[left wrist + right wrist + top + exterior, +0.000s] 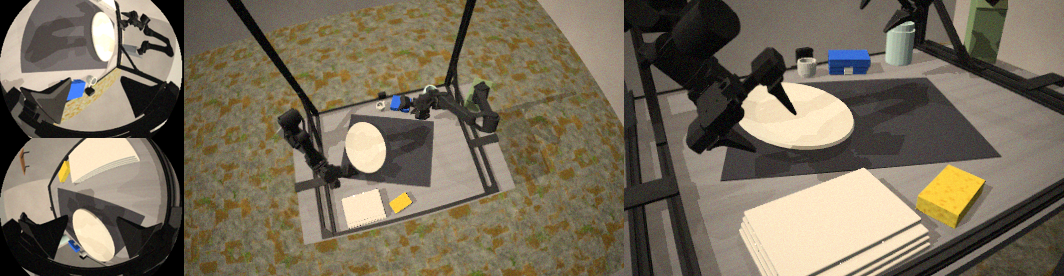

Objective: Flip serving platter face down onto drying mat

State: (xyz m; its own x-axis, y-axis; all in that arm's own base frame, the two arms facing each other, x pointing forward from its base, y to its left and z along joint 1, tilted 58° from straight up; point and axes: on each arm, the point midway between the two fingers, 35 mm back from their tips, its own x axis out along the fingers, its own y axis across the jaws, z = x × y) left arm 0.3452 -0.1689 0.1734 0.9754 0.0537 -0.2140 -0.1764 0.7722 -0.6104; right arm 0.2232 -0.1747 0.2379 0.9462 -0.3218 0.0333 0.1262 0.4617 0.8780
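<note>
Now: right hand 15 cm past the cream oval serving platter, 11 cm to the right of it and 10 cm above it. The rest, counted from my right hand: blue box 38 cm to the left, 37 cm behind, 8 cm below; then small cup 39 cm behind, 26 cm to the left, 9 cm below; then dark drying mat 24 cm to the left, 12 cm behind, 11 cm below.
</note>
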